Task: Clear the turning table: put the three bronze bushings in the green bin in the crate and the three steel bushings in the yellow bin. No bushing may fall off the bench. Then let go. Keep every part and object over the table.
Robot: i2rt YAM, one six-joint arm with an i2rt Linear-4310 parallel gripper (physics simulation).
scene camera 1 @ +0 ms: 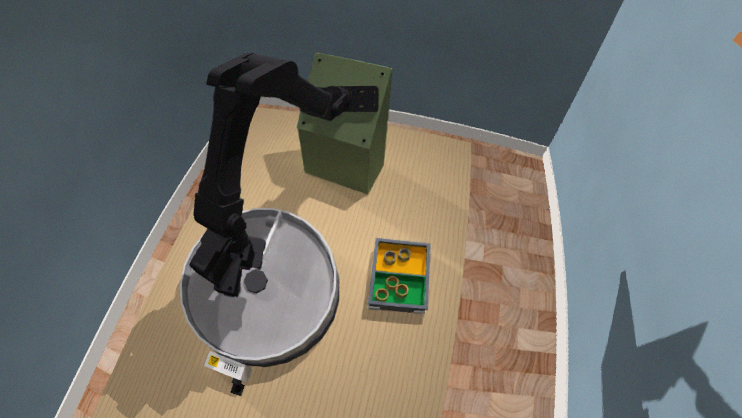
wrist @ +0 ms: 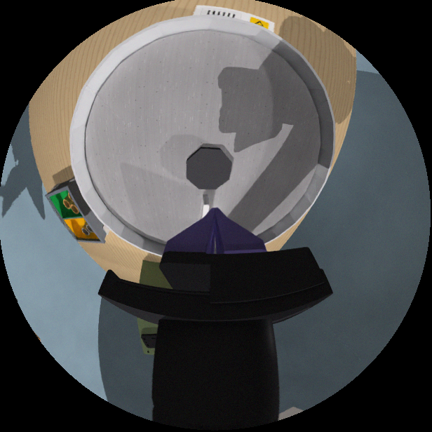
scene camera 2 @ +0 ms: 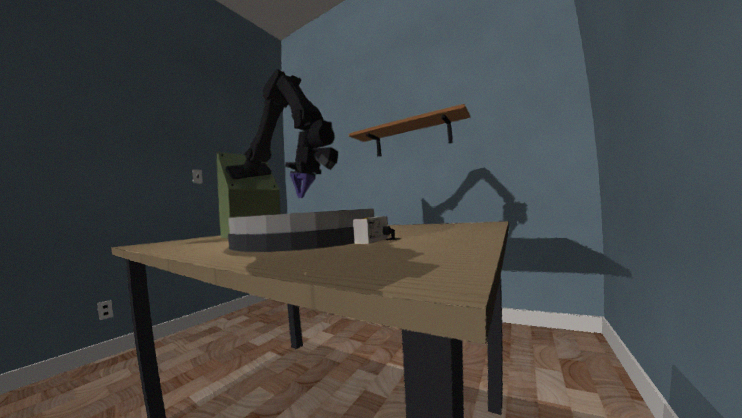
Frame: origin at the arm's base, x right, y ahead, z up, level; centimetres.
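Where they show: gripper, fingertip midpoint: [scene camera 2: 300,198]; arm's base, origin of the base link: [scene camera 1: 342,99] [scene camera 2: 249,171].
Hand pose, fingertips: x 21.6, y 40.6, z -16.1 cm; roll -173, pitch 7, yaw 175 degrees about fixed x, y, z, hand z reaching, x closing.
Things, the pixels of their top centre, and the offset from my fingertips. "pt": a spot on its surface instead.
- crate, surface spot: [scene camera 1: 398,308] pt dx -36.2, dy +6.8, dz -10.8 cm
- dark hub, middle of its top: [scene camera 1: 255,280] dx +0.2, dy +1.5, dz -6.7 cm
- thin pale divider, surface spot: [scene camera 1: 273,233] pt dx -3.5, dy -11.8, dz -5.4 cm
- white labelled box, surface spot: [scene camera 2: 363,231] pt dx +10.8, dy +23.7, dz -10.0 cm
My gripper [scene camera 2: 300,195] [wrist: 214,212] is shut and empty, with its purple fingertips together above the grey turning table [scene camera 1: 306,311] [scene camera 2: 301,222] [wrist: 140,100]. The arm hides the fingers in scene camera 1. Three bronze bushings [scene camera 1: 386,282] [scene camera 1: 407,290] [scene camera 1: 382,299] lie in the green bin [scene camera 1: 416,299] [wrist: 57,198] of the crate [scene camera 1: 398,308] [wrist: 84,205]. Two steel bushings [scene camera 1: 389,262] [scene camera 1: 404,259] lie in the yellow bin [scene camera 1: 419,265] [wrist: 75,229]. I cannot make out a third steel bushing; the arm and fingers cover part of the turning table near the divider.
A dark hub [scene camera 1: 255,280] [wrist: 209,167] stands mid-turntable, with a thin pale divider [scene camera 1: 273,233] [wrist: 206,202] running to the rim. The green arm pedestal [scene camera 1: 337,160] [scene camera 2: 254,201] stands behind. A white labelled box [scene camera 1: 225,366] [scene camera 2: 363,231] sits at the turntable's front. A wall shelf [scene camera 2: 410,123] hangs beyond the bench.
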